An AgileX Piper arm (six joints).
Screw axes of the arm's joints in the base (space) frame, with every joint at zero. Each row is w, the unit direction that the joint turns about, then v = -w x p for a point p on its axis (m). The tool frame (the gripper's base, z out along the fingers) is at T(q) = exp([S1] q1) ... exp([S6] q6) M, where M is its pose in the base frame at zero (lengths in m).
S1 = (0, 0, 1, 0.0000, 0.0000, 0.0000)
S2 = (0, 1, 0, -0.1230, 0.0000, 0.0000)
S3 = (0, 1, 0, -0.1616, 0.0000, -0.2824)
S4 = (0.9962, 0, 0.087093, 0.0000, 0.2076, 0.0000)
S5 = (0, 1, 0, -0.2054, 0.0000, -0.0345)
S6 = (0.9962, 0, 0.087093, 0.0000, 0.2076, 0.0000)
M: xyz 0.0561 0.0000 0.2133 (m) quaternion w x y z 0.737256 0 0.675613 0
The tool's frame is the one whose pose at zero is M.
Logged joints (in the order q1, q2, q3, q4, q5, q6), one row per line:
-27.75 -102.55 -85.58 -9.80 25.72 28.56
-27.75 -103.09 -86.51 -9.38 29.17 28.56
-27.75 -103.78 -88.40 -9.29 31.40 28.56
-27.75 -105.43 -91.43 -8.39 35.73 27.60
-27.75 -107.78 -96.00 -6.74 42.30 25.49
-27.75 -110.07 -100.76 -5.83 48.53 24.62
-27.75 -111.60 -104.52 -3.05 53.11 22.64
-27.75 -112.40 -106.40 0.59 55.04 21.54
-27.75 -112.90 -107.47 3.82 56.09 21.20
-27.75 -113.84 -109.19 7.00 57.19 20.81
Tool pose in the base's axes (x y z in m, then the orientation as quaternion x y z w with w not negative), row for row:
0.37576 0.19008 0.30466 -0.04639 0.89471 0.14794 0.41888
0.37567 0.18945 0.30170 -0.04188 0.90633 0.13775 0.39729
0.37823 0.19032 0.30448 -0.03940 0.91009 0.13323 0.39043
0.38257 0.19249 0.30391 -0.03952 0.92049 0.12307 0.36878
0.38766 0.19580 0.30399 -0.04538 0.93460 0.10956 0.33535
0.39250 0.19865 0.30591 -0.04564 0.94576 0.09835 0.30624
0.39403 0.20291 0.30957 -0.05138 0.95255 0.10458 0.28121
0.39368 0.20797 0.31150 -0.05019 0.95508 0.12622 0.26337
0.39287 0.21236 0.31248 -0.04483 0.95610 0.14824 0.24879
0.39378 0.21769 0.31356 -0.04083 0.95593 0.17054 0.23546
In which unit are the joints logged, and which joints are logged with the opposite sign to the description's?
The joints are logged in degrees. Opposite sign: q1, q2.
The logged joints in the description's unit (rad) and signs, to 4 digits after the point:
0.4843 1.7898 -1.4937 -0.1710 0.4489 0.4985
0.4843 1.7993 -1.5099 -0.1637 0.5091 0.4985
0.4843 1.8113 -1.5429 -0.1621 0.5480 0.4985
0.4843 1.8401 -1.5958 -0.1464 0.6236 0.4817
0.4843 1.8811 -1.6755 -0.1176 0.7383 0.4449
0.4843 1.9211 -1.7586 -0.1018 0.8470 0.4297
0.4843 1.9478 -1.8242 -0.0532 0.9269 0.3951
0.4843 1.9618 -1.8570 0.0103 0.9606 0.3759
0.4843 1.9705 -1.8757 0.0667 0.9790 0.3700
0.4843 1.9869 -1.9057 0.1222 0.9982 0.3632

